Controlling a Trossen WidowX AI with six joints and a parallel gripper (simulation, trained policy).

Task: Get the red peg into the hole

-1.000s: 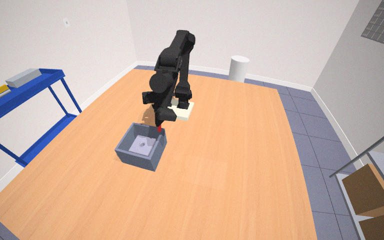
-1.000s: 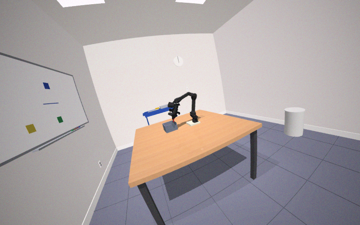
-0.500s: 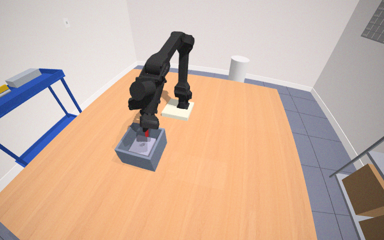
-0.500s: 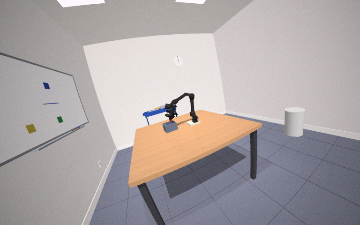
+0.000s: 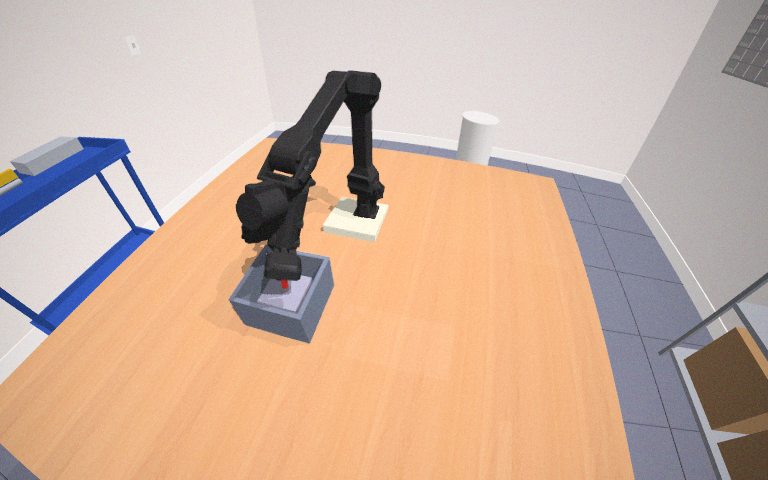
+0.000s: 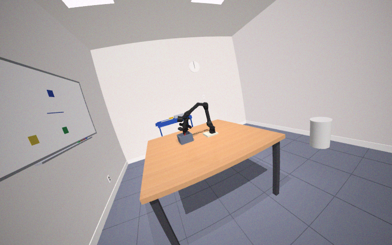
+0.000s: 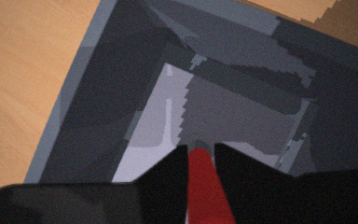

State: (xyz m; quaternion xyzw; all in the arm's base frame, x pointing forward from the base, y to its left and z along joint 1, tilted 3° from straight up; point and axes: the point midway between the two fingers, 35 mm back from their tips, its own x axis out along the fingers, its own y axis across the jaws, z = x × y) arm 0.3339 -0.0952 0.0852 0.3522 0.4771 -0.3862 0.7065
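Right now my gripper tip is 10 mm to the right of the red peg, 10 mm below it and 10 mm past it. From my gripper tip the other things lie so: pale plate 50 mm below, 10 mm to the left; grey box 70 mm below, 10 mm to the left.
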